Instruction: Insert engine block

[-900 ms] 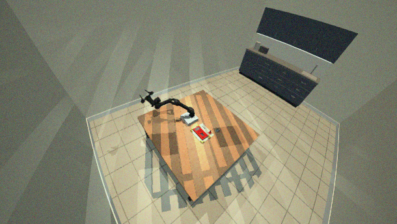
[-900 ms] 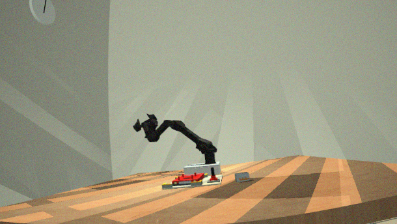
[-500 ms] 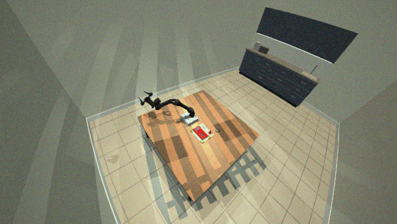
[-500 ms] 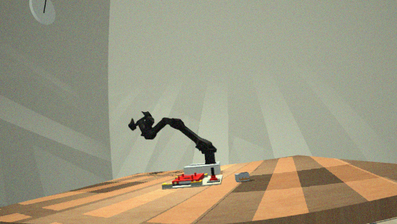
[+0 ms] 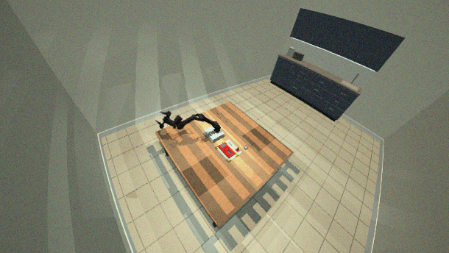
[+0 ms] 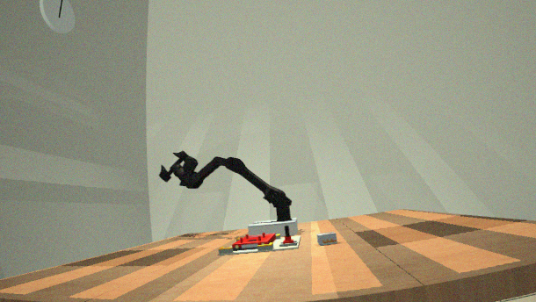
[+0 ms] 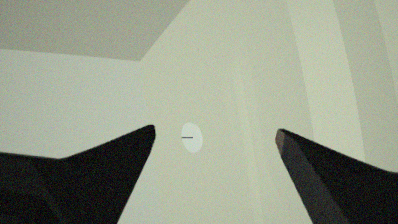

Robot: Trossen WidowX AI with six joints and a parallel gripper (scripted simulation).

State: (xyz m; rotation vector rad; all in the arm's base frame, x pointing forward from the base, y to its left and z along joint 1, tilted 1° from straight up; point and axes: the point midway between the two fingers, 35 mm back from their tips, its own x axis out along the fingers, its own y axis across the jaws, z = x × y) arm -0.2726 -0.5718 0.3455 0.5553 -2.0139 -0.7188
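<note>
Now: gripper tip 69 cm short of the grey engine block, 69 cm to the right of it and 42 cm above it.
</note>
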